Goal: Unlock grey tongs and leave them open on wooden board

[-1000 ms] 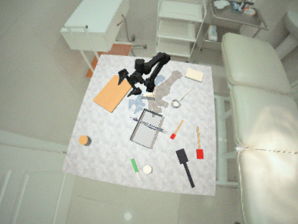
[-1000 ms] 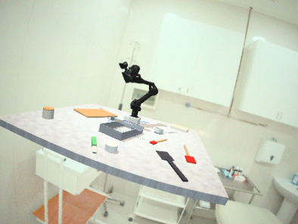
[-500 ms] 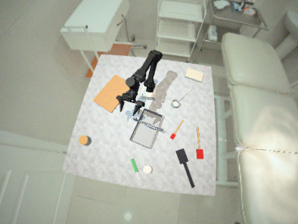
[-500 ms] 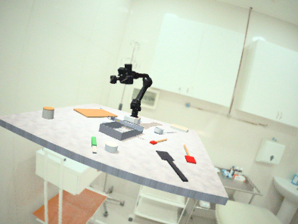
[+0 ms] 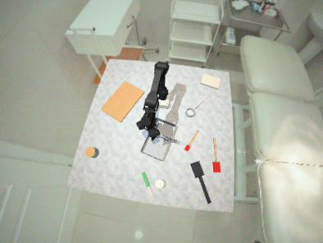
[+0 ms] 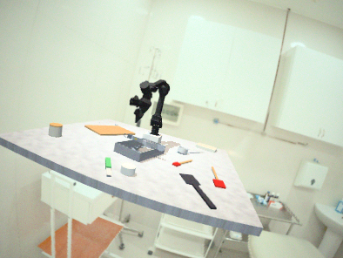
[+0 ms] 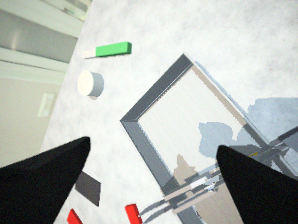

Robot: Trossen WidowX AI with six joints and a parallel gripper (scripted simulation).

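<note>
Now: gripper tip 17 cm above the roasting tin, 5 cm to the right of it and 4 cm past it. The rest, counted from my gripper tip: black spatula 44 cm to the left, 19 cm below, 19 cm ahead; then white puck 29 cm ahead, 18 cm below, 14 cm to the left; then wooden board 37 cm to the right, 30 cm behind, 19 cm below.
</note>
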